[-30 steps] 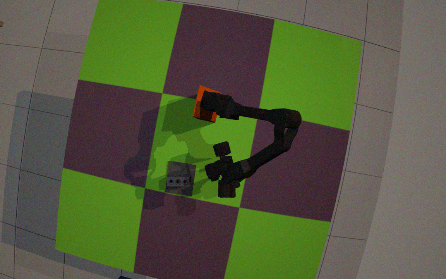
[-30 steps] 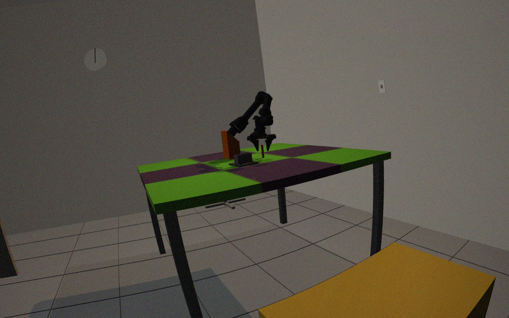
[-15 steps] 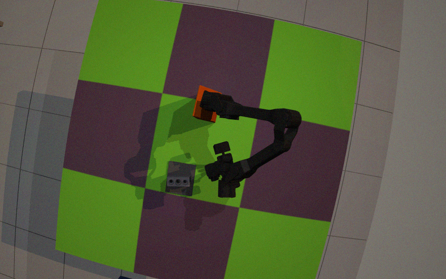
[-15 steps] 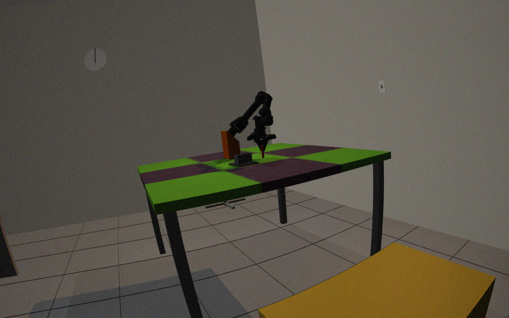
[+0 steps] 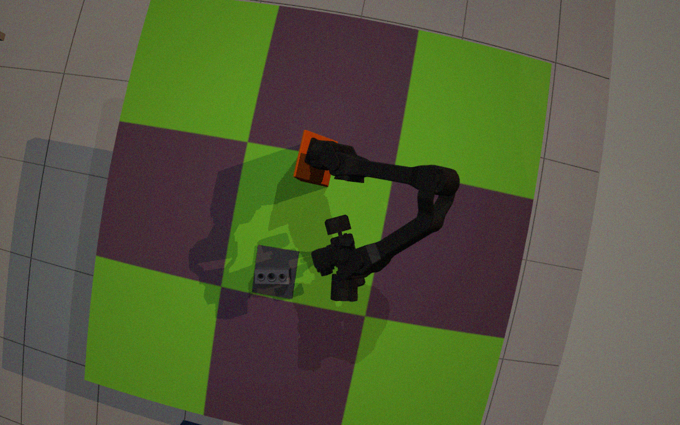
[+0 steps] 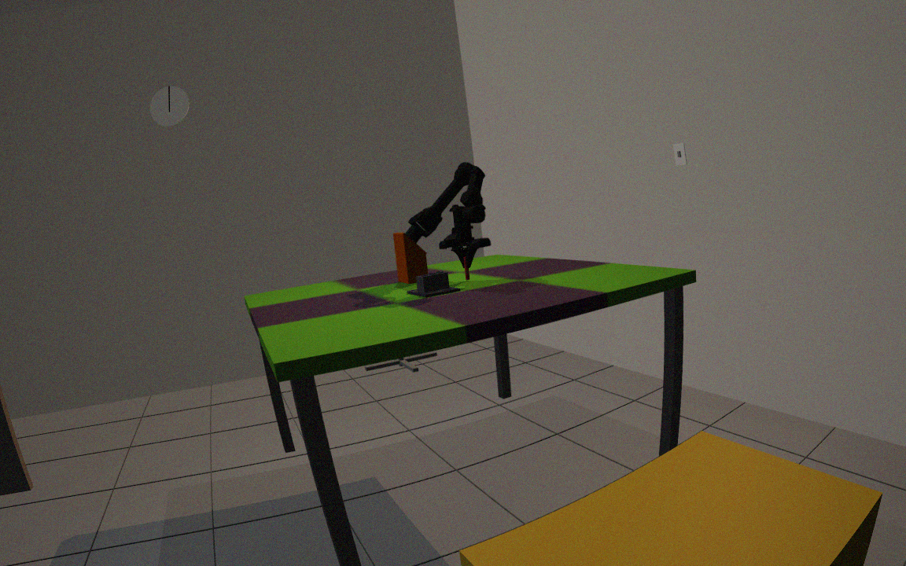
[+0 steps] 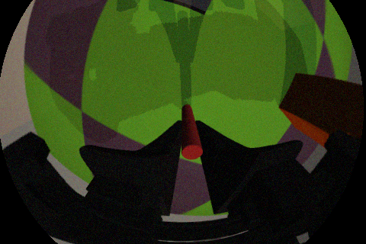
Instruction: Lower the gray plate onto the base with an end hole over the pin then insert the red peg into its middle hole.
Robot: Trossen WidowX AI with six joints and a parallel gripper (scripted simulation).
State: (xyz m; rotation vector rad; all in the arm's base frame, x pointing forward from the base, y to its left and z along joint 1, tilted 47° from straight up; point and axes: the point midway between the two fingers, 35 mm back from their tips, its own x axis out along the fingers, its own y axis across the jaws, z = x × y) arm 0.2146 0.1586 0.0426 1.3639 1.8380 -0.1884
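Now: the plate 170 mm to the right of my gripper tip and 130 mm ahead of it. Round my gripper tip: dark square base (160 mm to the right, 120 mm ahead, 40 mm below); red peg (right at my gripper tip).
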